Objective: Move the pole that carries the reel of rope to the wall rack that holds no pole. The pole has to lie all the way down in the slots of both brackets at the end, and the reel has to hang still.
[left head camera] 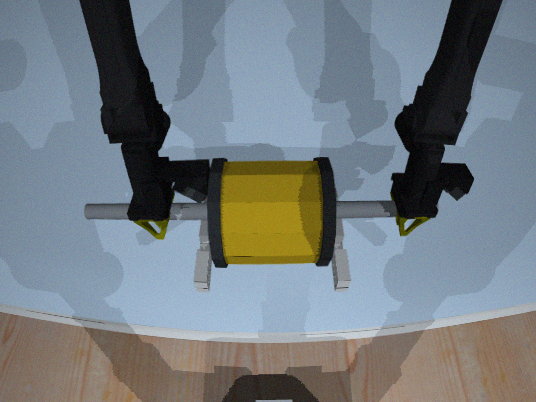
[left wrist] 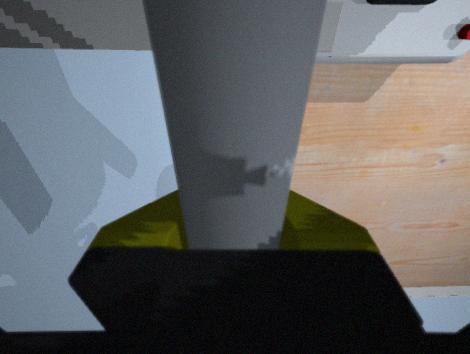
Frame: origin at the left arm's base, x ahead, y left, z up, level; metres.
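Seen in the pictures: left gripper, fingertip midpoint: (left head camera: 161, 233); right gripper, fingertip midpoint: (left head camera: 401, 230).
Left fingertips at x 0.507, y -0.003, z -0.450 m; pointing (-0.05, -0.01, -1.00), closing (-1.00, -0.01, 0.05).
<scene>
A point is followed by its place in that frame.
A grey pole (left head camera: 367, 209) @[x 0.503, y -0.365, z -0.378 m] (left wrist: 230, 100) runs level across the left head camera view and carries a yellow reel (left head camera: 271, 210) @[x 0.457, y -0.203, z -0.330 m] with dark end discs near its middle. My left gripper (left head camera: 151, 220) (left wrist: 234, 178) @[x 0.507, y -0.003, z -0.450 m] is shut on the pole left of the reel, near the pole's end. My right gripper (left head camera: 414, 222) @[x 0.512, y -0.454, z -0.447 m] is shut on the pole right of the reel. Two pale brackets, one on the left (left head camera: 202, 270) @[x 0.467, y -0.078, z -0.507 m] and one on the right (left head camera: 341, 270) @[x 0.466, y -0.337, z -0.507 m], show at the reel's ends, partly hidden by reel and pole. Whether the pole rests in their slots cannot be told.
A pale blue surface (left head camera: 270, 305) @[x 0.685, y -0.213, z -1.065 m] covered in arm shadows lies behind the reel, with a light edge along wooden flooring (left head camera: 60, 355) (left wrist: 390, 200). A dark shape (left head camera: 270, 387) shows at the bottom. A whitish body (left wrist: 400, 42) @[x -0.055, y -0.026, z -1.150 m] with a red part (left wrist: 465, 32) @[x -0.228, y -0.054, z -1.126 m] shows at the wrist view's upper right.
</scene>
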